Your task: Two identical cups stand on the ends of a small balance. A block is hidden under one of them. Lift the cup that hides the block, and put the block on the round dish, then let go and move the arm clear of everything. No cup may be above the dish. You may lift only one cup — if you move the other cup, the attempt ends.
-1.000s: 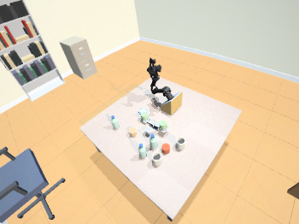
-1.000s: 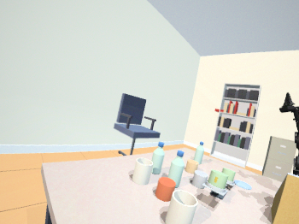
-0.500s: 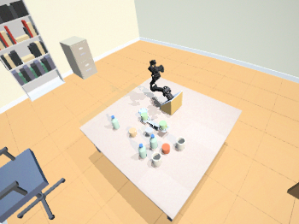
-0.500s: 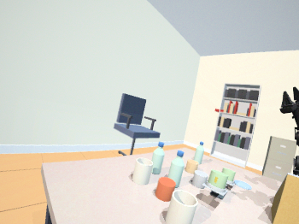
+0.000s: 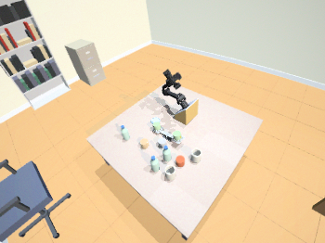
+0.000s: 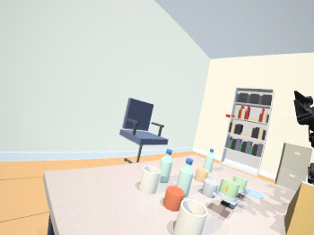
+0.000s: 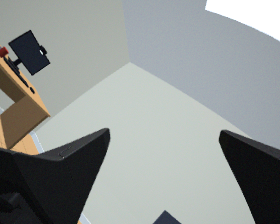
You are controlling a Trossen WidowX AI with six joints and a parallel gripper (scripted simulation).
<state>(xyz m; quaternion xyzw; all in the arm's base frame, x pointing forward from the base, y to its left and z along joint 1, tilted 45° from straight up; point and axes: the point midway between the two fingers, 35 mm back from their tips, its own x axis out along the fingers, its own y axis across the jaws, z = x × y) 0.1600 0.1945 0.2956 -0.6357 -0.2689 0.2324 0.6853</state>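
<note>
My gripper tip is now 51 cm above the block, 15 cm short of it and 11 cm to the left of it. The rest, counted from my gripper tip: tan cup: 51 cm below, 37 cm ahead, 9 cm to the right; then light blue round dish: 55 cm below, 21 cm to the right, 5 cm ahead; then grey cup: 51 cm below, 29 cm ahead, 2 cm to the left.
</note>
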